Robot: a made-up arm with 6 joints. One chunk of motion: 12 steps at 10 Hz.
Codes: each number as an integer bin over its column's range. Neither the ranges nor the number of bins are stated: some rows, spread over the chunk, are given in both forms.
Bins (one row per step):
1: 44 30 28 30 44 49
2: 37 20 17 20 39 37
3: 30 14 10 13 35 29
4: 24 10 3 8 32 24
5: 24 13 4 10 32 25
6: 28 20 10 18 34 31
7: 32 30 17 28 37 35
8: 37 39 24 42 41 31
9: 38 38 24 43 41 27
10: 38 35 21 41 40 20
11: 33 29 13 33 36 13
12: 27 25 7 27 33 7
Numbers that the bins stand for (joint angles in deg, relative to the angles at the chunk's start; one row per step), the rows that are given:
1: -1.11 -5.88 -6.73 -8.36 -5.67 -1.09
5: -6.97 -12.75 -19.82 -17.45 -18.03 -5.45
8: -3.16 -2.24 -8.91 -2.91 -8.76 -4.36
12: -6.09 -7.90 -18.18 -9.73 -17.00 -8.73
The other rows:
2: -3.16 -9.92 -12.73 -12.91 -10.82 -3.27
3: -5.21 -12.34 -16.55 -16.09 -14.94 -4.73
4: -6.97 -13.96 -20.36 -18.36 -18.03 -5.64
6: -5.80 -9.92 -16.55 -13.82 -15.97 -4.36
7: -4.63 -5.88 -12.73 -9.27 -12.88 -3.64
9: -2.87 -2.65 -8.91 -2.45 -8.76 -5.09
10: -2.87 -3.86 -10.55 -3.36 -9.79 -6.36
11: -4.33 -6.28 -14.91 -7.00 -13.91 -7.64

